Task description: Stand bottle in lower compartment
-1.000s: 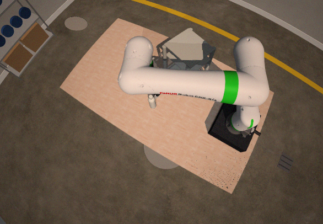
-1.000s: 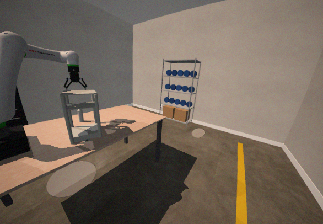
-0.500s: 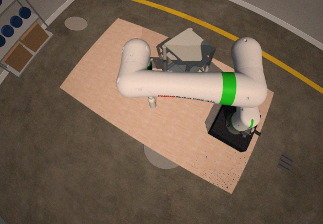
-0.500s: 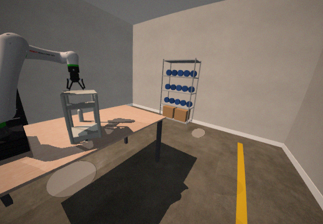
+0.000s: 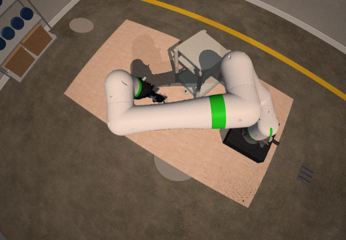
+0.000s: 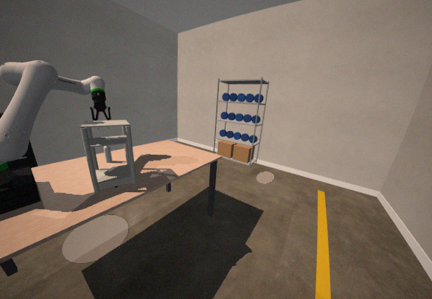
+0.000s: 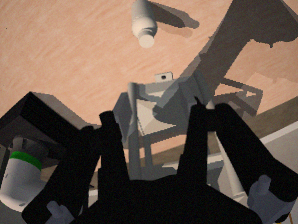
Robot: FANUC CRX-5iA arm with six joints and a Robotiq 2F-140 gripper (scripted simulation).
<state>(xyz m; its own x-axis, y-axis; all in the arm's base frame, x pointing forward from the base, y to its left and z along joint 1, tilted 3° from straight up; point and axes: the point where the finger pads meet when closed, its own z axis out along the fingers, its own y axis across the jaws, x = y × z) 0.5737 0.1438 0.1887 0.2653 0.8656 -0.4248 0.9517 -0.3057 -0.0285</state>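
Right now the pale bottle is 20 cm below my hand. Round my hand: grey shelving unit: 8 cm behind, 33 cm to the right, 13 cm below.
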